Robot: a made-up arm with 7 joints. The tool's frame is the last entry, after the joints. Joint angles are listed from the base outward. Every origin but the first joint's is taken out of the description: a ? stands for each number. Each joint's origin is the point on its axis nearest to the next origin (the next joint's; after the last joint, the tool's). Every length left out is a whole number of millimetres.
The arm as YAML. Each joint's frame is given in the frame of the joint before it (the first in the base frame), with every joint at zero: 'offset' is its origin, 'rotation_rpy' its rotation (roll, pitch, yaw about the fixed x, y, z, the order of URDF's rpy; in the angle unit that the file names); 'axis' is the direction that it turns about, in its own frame. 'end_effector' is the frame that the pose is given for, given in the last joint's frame.
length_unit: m
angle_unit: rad
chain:
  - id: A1
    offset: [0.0, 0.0, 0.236]
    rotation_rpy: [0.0, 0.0, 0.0]
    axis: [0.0, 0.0, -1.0]
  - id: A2
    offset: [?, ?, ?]
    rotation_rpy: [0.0, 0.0, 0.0]
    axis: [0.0, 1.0, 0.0]
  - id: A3
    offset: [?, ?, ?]
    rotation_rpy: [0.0, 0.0, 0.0]
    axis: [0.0, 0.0, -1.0]
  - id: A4
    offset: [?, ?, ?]
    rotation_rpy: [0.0, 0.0, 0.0]
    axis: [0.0, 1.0, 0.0]
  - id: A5
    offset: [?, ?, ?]
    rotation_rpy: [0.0, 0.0, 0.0]
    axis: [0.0, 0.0, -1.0]
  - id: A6
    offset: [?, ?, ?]
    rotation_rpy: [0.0, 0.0, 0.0]
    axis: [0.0, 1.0, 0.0]
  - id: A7
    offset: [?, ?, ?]
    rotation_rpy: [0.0, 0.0, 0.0]
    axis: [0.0, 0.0, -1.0]
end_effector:
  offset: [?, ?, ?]
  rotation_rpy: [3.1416, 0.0, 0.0]
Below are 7 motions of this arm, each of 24 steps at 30 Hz.
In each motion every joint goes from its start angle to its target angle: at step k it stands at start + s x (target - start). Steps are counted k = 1, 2, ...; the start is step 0. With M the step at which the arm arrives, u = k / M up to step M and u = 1 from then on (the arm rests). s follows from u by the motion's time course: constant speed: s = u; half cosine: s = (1 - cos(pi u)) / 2; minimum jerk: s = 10 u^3 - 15 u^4 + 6 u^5.
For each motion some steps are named. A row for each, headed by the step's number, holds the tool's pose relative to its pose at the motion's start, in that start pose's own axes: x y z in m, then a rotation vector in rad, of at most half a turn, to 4 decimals.
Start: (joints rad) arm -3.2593 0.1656 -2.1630 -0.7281 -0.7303 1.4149 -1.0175
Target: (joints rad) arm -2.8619 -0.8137 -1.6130 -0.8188 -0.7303 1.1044 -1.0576
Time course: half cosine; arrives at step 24
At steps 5, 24:
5: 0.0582 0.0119 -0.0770 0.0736 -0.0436 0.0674
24: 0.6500 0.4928 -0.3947 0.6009 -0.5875 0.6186

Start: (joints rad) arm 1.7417 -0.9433 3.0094 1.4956 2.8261 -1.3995 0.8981
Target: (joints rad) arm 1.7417 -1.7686 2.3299 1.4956 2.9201 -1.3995 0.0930
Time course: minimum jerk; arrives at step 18
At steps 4, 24:
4: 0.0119 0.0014 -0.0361 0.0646 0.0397 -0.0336
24: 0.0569 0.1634 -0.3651 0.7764 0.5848 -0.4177

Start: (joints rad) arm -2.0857 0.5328 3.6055 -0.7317 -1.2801 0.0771 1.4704
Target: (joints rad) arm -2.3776 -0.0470 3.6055 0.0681 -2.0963 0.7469 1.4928
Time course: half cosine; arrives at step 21
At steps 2, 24:
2: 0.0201 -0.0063 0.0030 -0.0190 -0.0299 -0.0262
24: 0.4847 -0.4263 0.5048 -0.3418 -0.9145 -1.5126

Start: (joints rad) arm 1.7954 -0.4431 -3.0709 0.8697 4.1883 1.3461 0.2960
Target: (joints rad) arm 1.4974 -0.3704 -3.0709 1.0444 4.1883 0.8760 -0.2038
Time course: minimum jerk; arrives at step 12
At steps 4, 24:
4: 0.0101 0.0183 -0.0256 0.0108 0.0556 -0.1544
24: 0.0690 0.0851 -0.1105 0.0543 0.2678 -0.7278

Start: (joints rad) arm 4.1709 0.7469 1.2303 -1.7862 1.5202 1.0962 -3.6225
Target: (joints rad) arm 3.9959 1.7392 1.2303 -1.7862 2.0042 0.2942 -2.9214
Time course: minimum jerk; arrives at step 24
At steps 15, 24:
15: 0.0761 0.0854 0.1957 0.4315 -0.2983 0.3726
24: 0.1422 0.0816 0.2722 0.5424 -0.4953 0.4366

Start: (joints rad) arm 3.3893 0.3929 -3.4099 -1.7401 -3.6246 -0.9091 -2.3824
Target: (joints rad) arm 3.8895 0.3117 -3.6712 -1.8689 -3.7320 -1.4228 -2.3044
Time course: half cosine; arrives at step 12
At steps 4, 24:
4: -0.0003 -0.0549 0.0003 -0.1631 -0.0503 0.0084
24: 0.0055 -0.2052 0.0391 -0.6577 -0.1967 0.0976

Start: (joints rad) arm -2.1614 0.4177 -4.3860 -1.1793 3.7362 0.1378 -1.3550
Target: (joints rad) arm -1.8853 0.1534 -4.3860 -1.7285 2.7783 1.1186 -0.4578
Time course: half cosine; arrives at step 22
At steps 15, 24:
15: 0.1438 0.1828 0.1167 0.7939 -0.7089 0.0941
24: 0.1830 0.2146 0.1714 0.8788 -1.0143 0.0326

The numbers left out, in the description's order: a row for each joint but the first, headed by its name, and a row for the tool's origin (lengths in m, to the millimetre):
A2: 0.0 -0.011 0.0
A3: 0.0 0.0 0.368
A4: 0.0 -0.014 0.0
A5: 0.0 0.0 0.422
A6: 0.0 0.0 0.0
A7: 0.0 0.0 0.132
tool: 0.0 0.0 0.0

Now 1 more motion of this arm.
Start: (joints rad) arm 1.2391 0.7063 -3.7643 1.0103 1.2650 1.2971 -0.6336
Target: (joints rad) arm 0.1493 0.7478 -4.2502 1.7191 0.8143 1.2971 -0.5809
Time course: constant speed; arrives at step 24
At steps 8, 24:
8: 0.0532 -0.0550 0.0998 -0.5836 -0.0841 0.0592
24: 0.1957 0.0782 0.3684 -1.5811 0.1387 0.3153

